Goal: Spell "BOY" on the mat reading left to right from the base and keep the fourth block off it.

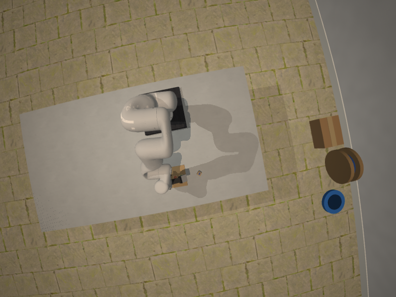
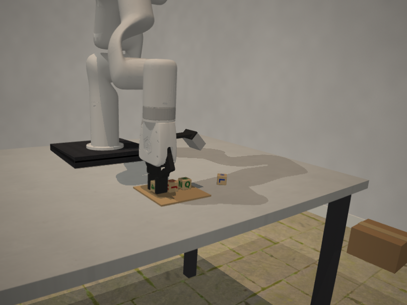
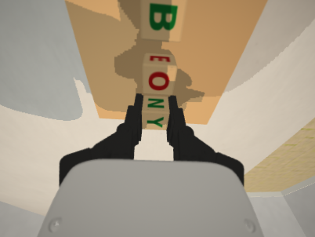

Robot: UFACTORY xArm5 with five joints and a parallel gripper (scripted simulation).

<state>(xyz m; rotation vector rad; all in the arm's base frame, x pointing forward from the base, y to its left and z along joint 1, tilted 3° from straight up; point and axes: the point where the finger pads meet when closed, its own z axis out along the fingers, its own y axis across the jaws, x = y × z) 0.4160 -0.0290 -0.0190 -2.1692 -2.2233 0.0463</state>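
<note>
Now: hand 4 cm to the right of the tan mat and 3 cm above it.
</note>
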